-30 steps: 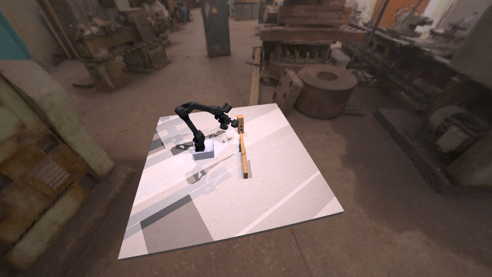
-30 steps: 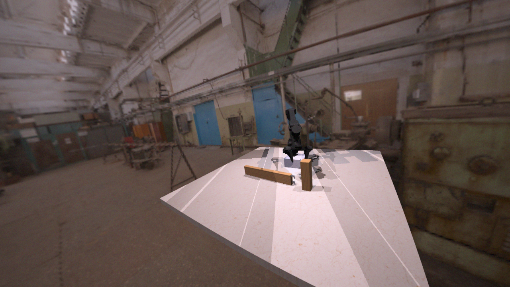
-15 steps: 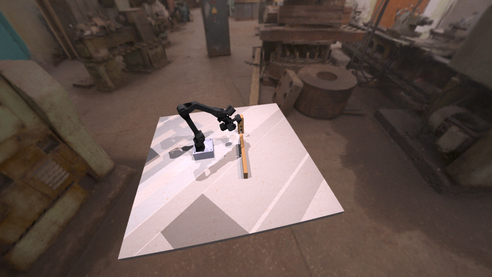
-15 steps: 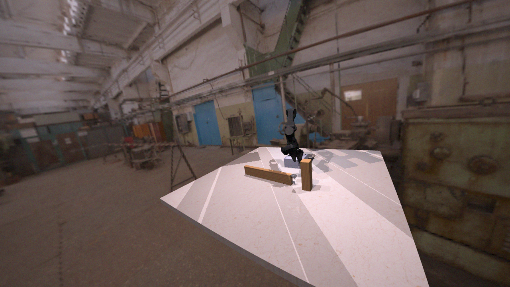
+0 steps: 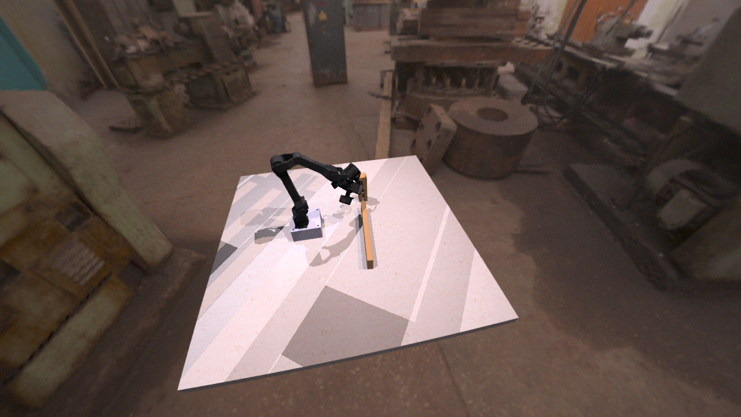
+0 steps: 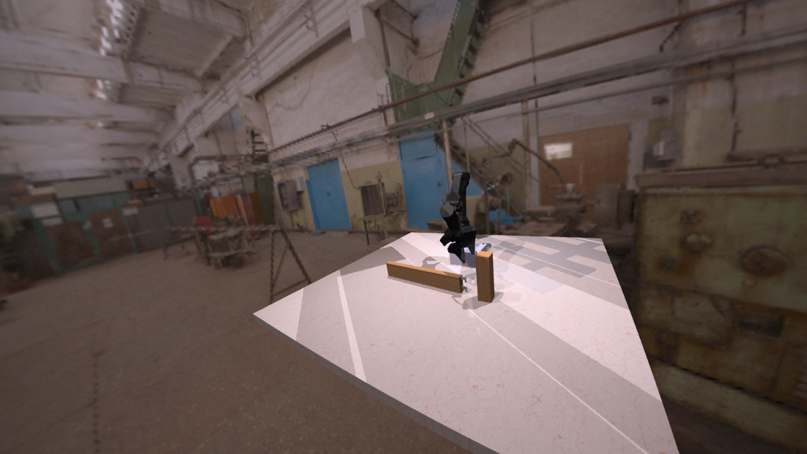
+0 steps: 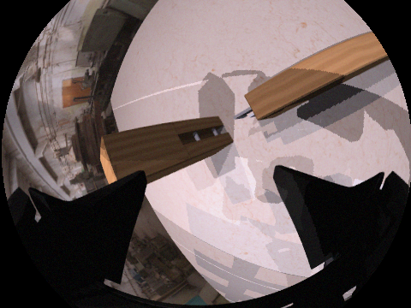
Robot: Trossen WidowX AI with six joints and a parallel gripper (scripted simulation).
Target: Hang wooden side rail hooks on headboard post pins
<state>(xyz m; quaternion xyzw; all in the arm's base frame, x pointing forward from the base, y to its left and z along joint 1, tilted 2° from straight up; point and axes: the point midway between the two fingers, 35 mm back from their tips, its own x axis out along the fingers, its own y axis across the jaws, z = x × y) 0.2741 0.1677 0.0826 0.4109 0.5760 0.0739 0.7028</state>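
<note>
Right now my gripper tip is 8 cm to the right of the wooden headboard post, 5 cm above it and 4 cm short of it.
</note>
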